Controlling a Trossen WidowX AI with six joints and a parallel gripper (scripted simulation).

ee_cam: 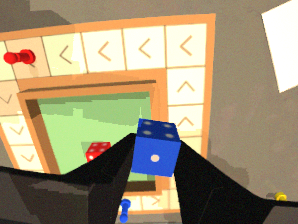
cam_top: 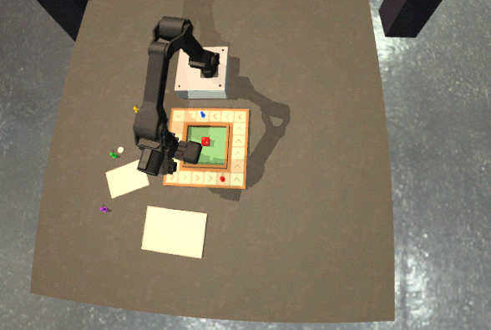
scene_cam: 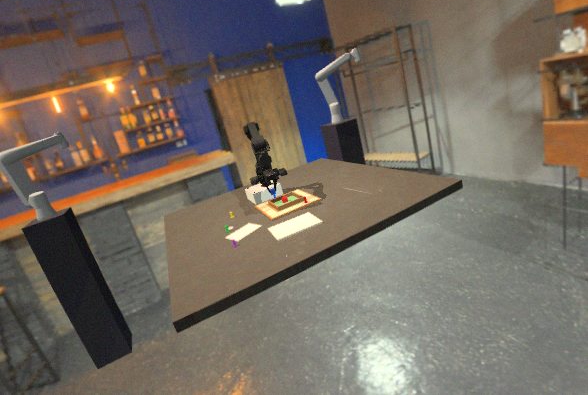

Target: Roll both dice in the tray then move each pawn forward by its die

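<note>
My gripper tip is 130 mm to the right of the red pawn, 80 mm above it and 70 mm short of it. From my gripper tip the other things lie so: green tray: 100 mm below, 80 mm to the left, 50 mm behind; white piece: 250 mm to the right, 110 mm below, 50 mm behind; blue pawn: 170 mm behind, 80 mm below, 60 mm to the left.
</note>
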